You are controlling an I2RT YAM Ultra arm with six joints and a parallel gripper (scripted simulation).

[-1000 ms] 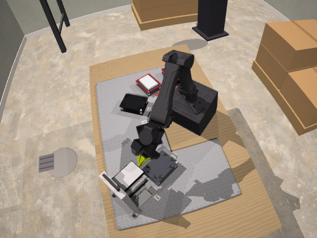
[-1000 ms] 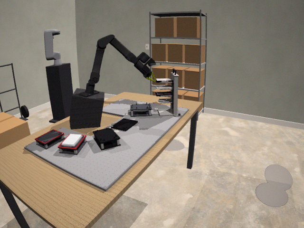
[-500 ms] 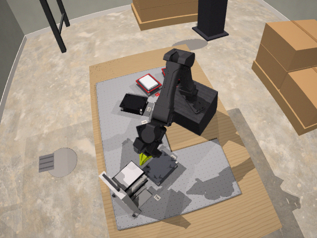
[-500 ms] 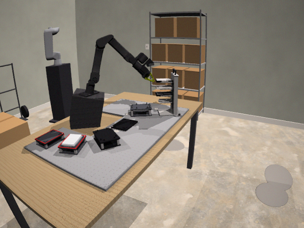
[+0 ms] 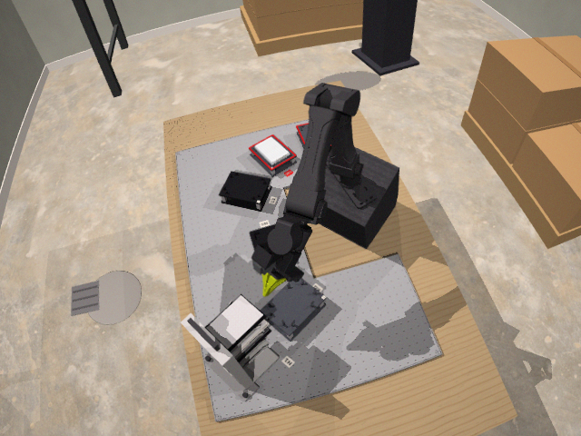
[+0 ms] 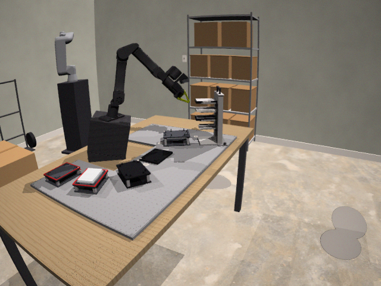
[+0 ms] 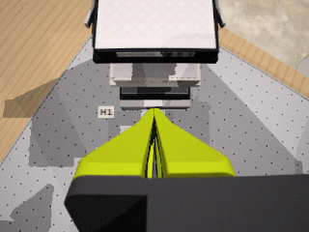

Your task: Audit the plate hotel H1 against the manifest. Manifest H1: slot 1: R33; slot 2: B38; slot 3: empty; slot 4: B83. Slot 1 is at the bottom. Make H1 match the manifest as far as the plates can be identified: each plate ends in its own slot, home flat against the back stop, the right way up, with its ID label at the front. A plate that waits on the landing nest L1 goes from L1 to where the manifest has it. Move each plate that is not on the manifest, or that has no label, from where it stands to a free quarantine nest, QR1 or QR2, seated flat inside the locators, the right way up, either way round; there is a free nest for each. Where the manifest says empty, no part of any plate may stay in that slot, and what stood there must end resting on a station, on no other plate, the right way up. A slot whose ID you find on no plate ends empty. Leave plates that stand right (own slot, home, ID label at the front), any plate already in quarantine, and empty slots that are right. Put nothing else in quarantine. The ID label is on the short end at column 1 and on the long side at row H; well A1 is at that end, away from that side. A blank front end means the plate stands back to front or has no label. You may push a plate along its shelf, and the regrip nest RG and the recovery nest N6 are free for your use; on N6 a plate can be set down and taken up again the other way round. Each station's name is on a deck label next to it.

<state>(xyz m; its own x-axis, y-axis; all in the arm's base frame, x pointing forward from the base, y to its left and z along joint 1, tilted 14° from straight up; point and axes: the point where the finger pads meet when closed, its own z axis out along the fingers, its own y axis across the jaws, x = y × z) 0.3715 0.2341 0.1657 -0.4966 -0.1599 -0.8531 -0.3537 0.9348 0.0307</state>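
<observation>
The dark well plate is 11 cm below my hand, 10 cm ahead of it and 4 cm to the left of it. Round my hand: hotel upright post (17 cm ahead, 11 cm below, 7 cm to the left); H1 deck label (26 cm below, 11 cm to the left, 2 cm ahead); regrip nest (21 cm below, 7 cm behind, 3 cm to the right).
</observation>
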